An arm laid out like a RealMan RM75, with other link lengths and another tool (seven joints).
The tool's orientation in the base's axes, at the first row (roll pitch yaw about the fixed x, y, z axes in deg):
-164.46, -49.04, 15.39
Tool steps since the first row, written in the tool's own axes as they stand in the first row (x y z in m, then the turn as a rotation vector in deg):
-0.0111, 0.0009, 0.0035, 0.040, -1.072, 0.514
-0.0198, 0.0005, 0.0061, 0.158, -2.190, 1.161
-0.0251, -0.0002, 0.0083, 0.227, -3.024, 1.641
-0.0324, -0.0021, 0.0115, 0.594, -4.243, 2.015
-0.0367, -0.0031, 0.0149, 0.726, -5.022, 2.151
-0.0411, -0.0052, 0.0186, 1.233, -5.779, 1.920
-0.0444, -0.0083, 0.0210, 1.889, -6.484, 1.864
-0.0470, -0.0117, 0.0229, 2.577, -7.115, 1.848
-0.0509, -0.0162, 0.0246, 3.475, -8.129, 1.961
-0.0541, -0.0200, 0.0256, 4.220, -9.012, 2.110
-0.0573, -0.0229, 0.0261, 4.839, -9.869, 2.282
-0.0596, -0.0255, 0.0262, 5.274, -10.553, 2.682
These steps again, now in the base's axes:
-0.0044, -0.0011, -0.0108, -0.134, 1.177, -0.106
-0.0084, -0.0011, -0.0189, -0.155, 2.468, -0.229
-0.0107, -0.0004, -0.0242, -0.185, 3.427, -0.334
-0.0142, 0.0014, -0.0314, -0.267, 4.726, -0.079
-0.0152, 0.0031, -0.0366, -0.449, 5.493, 0.072
-0.0166, 0.0058, -0.0419, -0.615, 6.139, 0.733
-0.0186, 0.0090, -0.0453, -0.554, 6.845, 1.388
-0.0205, 0.0124, -0.0479, -0.413, 7.510, 2.028
-0.0240, 0.0164, -0.0511, -0.232, 8.604, 2.813
-0.0271, 0.0196, -0.0535, -0.065, 9.574, 3.437
-0.0301, 0.0219, -0.0557, 0.048, 10.509, 3.946
-0.0326, 0.0238, -0.0571, 0.267, 11.364, 4.142

